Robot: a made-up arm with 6 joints.
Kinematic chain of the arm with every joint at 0, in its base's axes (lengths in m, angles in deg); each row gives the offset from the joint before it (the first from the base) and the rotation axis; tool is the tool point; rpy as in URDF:
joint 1: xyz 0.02 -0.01 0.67 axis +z
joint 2: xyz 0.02 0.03 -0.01 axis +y
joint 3: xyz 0.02 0 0.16 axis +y
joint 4: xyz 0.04 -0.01 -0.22 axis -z
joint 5: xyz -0.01 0 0.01 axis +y
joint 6: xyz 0.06 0 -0.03 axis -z
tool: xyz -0.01 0.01 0.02 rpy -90 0 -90
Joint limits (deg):
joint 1: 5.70..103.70
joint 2: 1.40..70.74
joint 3: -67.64..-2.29
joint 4: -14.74..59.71
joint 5: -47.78..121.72
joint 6: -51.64..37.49
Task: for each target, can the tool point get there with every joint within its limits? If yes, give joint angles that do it. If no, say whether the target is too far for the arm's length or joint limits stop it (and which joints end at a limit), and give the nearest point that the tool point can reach.
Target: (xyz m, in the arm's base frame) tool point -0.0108 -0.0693 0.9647
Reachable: no: joint limits stop it (at a limit: joint 1, joint 2, joint 3, joint 4, joint 5, joint 6) | nearest point 0.2505 0.0086 0.8140 | short by 0.312 m
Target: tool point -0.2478 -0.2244 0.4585
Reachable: no: joint limits stop it (at a limit: joint 1, joint 2, joint 4, joint 5, joint 6) | nearest point -0.0406 -0.0545 0.5432 | short by 0.281 m
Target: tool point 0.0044 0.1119 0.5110
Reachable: yes | joints 87.62 38.72 -23.79 40.76 55.54 -4.67
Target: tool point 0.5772 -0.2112 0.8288
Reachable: no: too far | nearest point 0.3250 0.0107 0.7537 | short by 0.344 m
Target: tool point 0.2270 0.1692 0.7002
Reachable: yes | joints 41.89 20.39 -62.12 50.23 -29.32 -30.18
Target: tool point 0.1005 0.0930 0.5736
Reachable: yes | joints 53.57 21.26 -12.89 44.13 1.07 -37.67
